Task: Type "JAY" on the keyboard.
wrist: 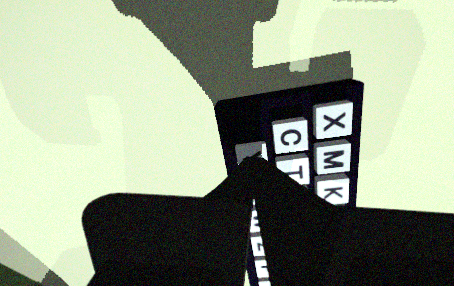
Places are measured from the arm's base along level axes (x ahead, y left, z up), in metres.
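Pixels of known places: gripper, fingertip midpoint: [253, 165].
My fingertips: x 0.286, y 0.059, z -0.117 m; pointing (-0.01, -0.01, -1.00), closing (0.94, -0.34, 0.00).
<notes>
Behind a point stands the place of what it marks.
The black keyboard [240, 117] @(z -0.120, x 0.286, y 0.084 m) with white letter keys runs down from the middle of the wrist view, its letters turned sideways. The X key [333, 120] @(z -0.115, x 0.326, y 0.072 m), M key [333, 158] @(z -0.115, x 0.323, y 0.053 m), K key [332, 191] @(z -0.115, x 0.320, y 0.034 m), C key [290, 136] @(z -0.115, x 0.306, y 0.070 m) and T key [293, 171] @(z -0.115, x 0.304, y 0.051 m) show. At the end of the left row a key [248, 151] @(z -0.117, x 0.286, y 0.067 m) is mostly in grey shadow and partly covered by the fingertips; its letter is hardly readable. My gripper [253, 165] @(z -0.117, x 0.286, y 0.059 m) is shut and empty, its tips over this key; whether they touch it is unclear. The J and A keys cannot be made out.
The pale table top [165, 145] @(z -0.131, x 0.240, y 0.078 m) lies around the keyboard, with dark shadows beyond its upper end. More keys show in the narrow gap between the fingers. The fingers hide much of the lower keyboard. A dark area lies at the lower left corner.
</notes>
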